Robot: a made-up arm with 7 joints.
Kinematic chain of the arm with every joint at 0, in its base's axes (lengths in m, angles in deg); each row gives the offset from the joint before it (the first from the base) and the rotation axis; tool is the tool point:
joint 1: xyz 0 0.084 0 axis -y
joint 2: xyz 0 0.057 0 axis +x
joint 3: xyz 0 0 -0.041 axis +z
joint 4: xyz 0 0 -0.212 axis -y
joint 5: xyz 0 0 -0.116 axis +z
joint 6: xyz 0 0 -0.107 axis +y
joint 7: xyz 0 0 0 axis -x
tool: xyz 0 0 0
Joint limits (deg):
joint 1: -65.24..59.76
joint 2: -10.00..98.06
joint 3: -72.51..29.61
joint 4: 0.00..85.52
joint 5: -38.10..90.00
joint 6: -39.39..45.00
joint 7: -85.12..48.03
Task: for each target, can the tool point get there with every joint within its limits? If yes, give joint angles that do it. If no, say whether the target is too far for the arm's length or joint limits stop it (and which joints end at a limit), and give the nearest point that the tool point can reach.
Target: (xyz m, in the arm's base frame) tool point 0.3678 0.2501 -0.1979
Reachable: yes | joints 45.58 32.73 -47.15 49.96 36.84 -23.48 -7.45
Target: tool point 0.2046 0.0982 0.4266
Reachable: no: joint limits stop it (at a limit: joint 2, joint 3, joint 4) | nearest point 0.1049 0.3933 0.2188 | short by 0.374 m
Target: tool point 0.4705 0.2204 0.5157
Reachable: no: too far | nearest point 0.3174 0.2697 0.0723 | short by 0.472 m
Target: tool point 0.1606 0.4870 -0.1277
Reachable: yes | joints -15.50 65.47 20.53 64.76 -26.98 -20.40 6.11
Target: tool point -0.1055 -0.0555 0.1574
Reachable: no: joint limits stop it (at a limit: joint 1, joint 2, joint 3, joint 4) | nearest point -0.1804 -0.1148 -0.1568 | short by 0.328 m
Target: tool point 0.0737 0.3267 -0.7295
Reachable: no: too far | nearest point 0.0464 0.2579 -0.4591 | short by 0.280 m
